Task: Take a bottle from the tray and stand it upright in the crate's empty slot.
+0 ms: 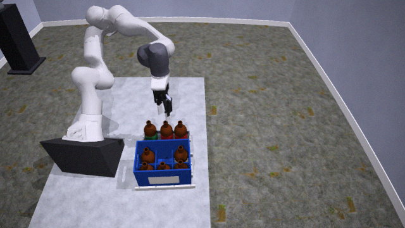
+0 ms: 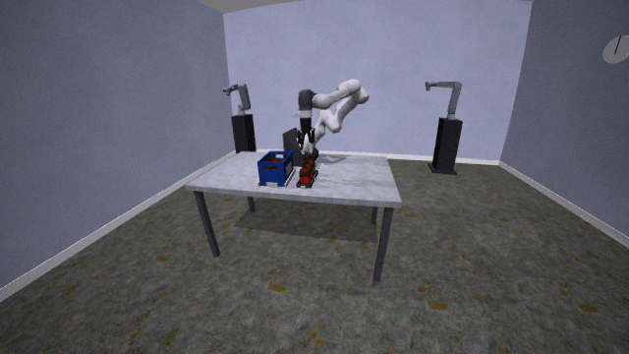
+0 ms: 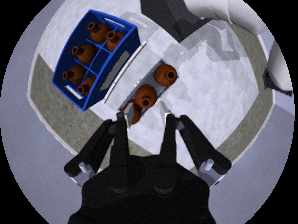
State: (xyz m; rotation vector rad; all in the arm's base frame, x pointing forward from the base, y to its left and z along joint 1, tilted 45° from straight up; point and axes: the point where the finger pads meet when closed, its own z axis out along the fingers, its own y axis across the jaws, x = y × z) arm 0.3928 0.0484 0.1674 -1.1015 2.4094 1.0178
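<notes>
My gripper is now 150 mm above the bottle. Also, from my hand: dark tray 220 mm below; then crate 230 mm to the right, 150 mm below, 20 mm ahead.
</notes>
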